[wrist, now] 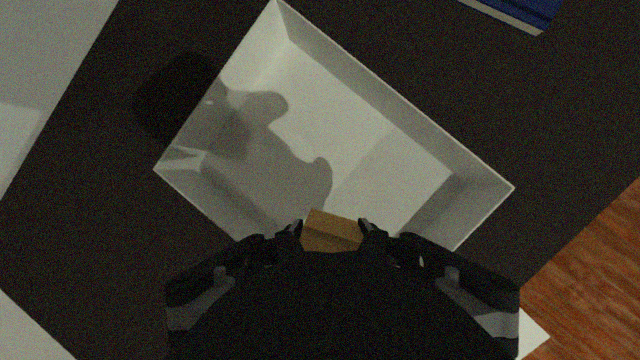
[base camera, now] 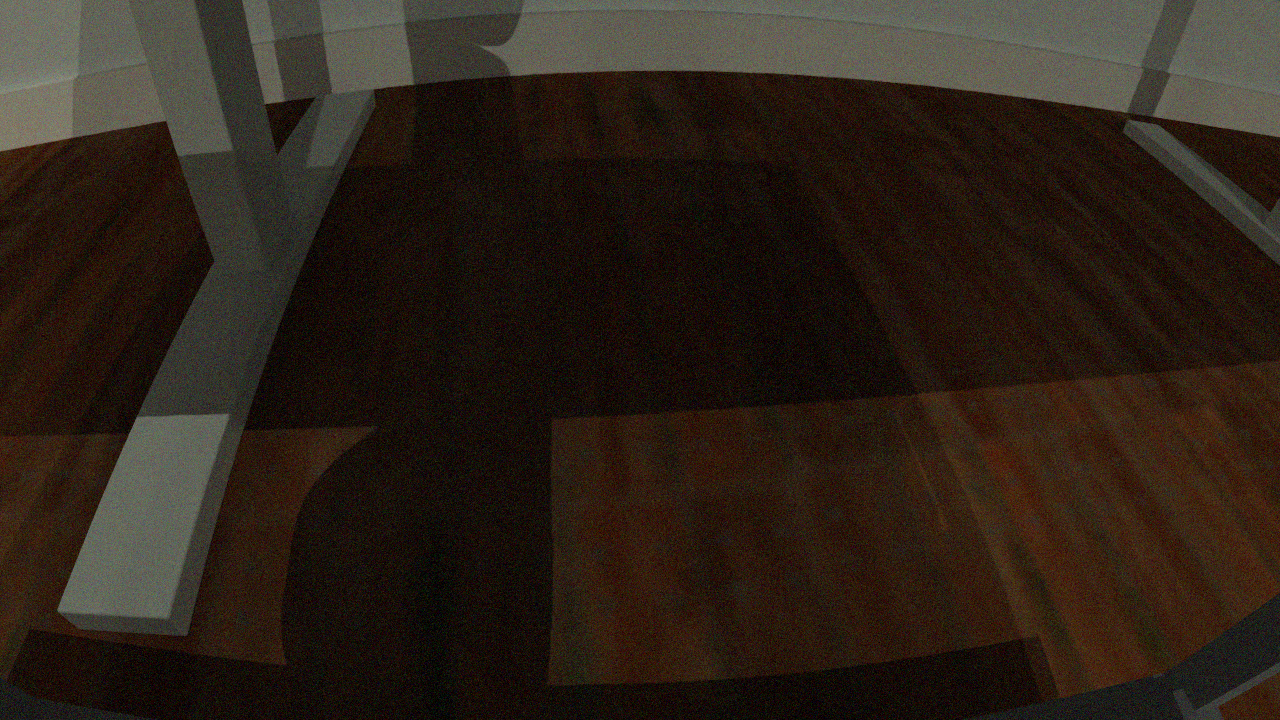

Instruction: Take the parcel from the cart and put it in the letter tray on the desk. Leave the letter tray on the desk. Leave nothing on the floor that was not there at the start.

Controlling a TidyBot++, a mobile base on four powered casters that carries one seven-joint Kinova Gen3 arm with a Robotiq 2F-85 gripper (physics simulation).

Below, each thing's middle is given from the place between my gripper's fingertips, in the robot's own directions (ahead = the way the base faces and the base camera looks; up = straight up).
I see my gripper 4 cm short of the letter tray (wrist: 293,121), 3 cm to the left of it and 6 cm above it. Also, from my hand: brown parcel (wrist: 323,232) (1 cm behind, 1 cm to the left, 2 cm above).
